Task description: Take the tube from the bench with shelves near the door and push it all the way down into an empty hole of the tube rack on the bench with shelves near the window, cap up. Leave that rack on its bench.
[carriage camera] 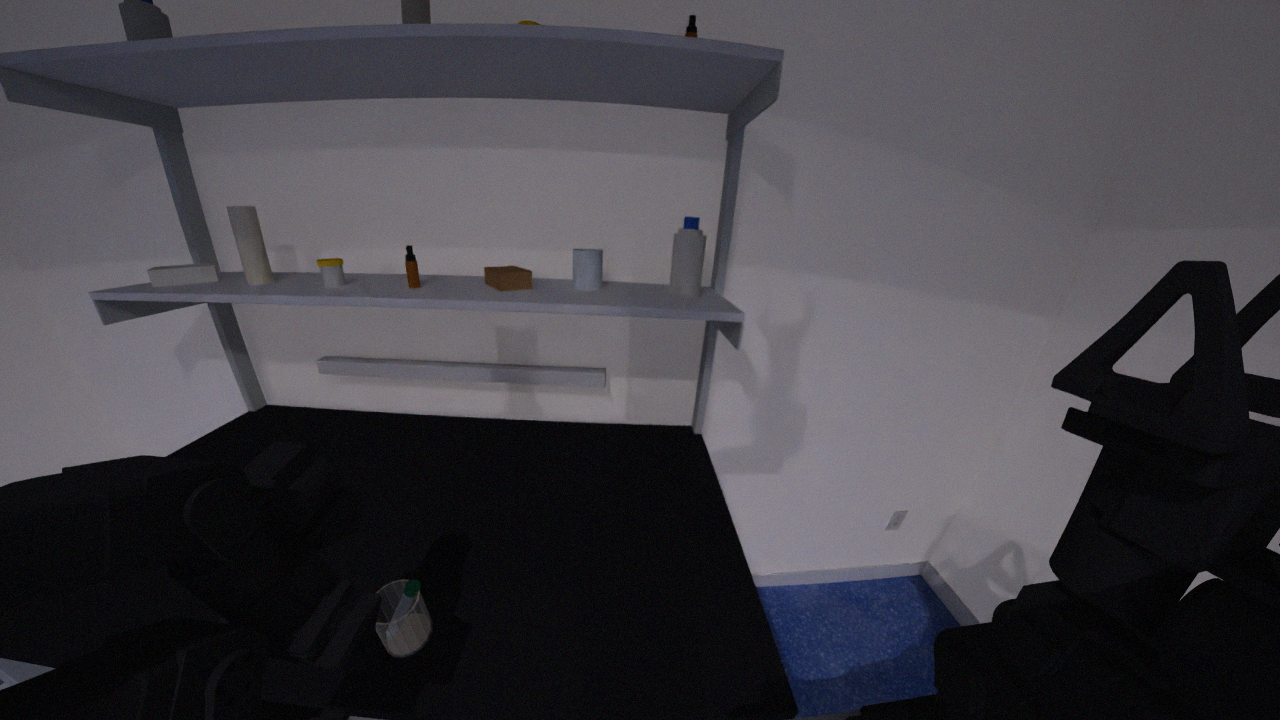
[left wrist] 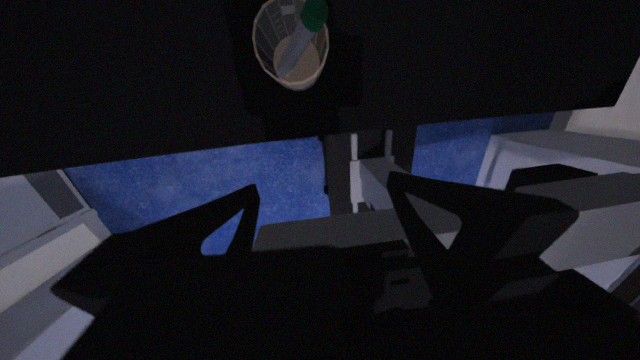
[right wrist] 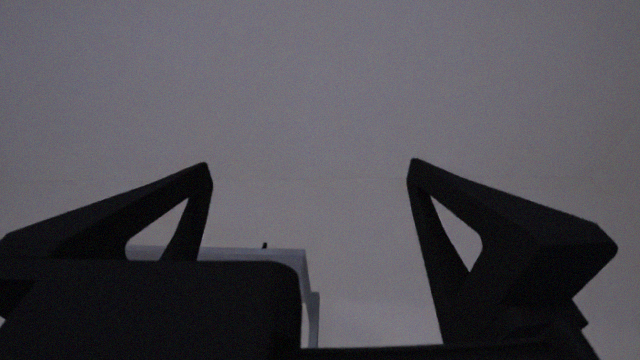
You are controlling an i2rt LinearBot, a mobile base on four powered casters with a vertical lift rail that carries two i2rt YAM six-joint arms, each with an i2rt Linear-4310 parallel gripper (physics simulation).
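Frame: origin at the left arm's base, x ahead, y left, z up, level; centimetres.
Where they show: left gripper, fingertip midpoint: point(carriage camera: 331, 648) point(left wrist: 323, 185); right gripper, fingertip midpoint: point(carriage camera: 1256, 267) point(right wrist: 308, 171).
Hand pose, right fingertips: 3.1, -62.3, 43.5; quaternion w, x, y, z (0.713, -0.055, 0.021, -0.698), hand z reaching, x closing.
Observation:
Each offset is from my right fingertips to the top centre of the thing, as dx, dy, dz. "spot": to the spot under its first point. Level surfaces: height alone.
The tube @[+18.1, +63.4, -51.3] point(carriage camera: 408, 601) point(left wrist: 301, 42), clear with a green cap, leans cap up inside a clear beaker @[+18.1, +63.3, -53.4] point(carriage camera: 404, 637) point(left wrist: 299, 86). The beaker stands on the black bench @[dz -62.4] point(carriage camera: 581, 537) point(left wrist: 125, 75), near its front edge. My left gripper point(left wrist: 323, 185) is open and empty; in the left wrist view the beaker lies beyond its fingertips, at the top. In the carriage view the dark left arm is at the lower left, close beside the beaker, its fingers hard to make out. My right gripper point(right wrist: 308, 171) is open and empty, raised at the right, away from the bench. The tube rack does not show.
A lower shelf point(carriage camera: 501, 307) over the bench bears bottles, jars and a small brown box @[spot: +64.3, +56.5, -14.0] point(carriage camera: 508, 278). An upper shelf @[dz +27.1] point(carriage camera: 402, 67) hangs above it. A wall rail point(carriage camera: 460, 371) is below. Blue floor @[dz -153.8] point(carriage camera: 832, 635) point(left wrist: 200, 165) shows beside and in front of the bench.

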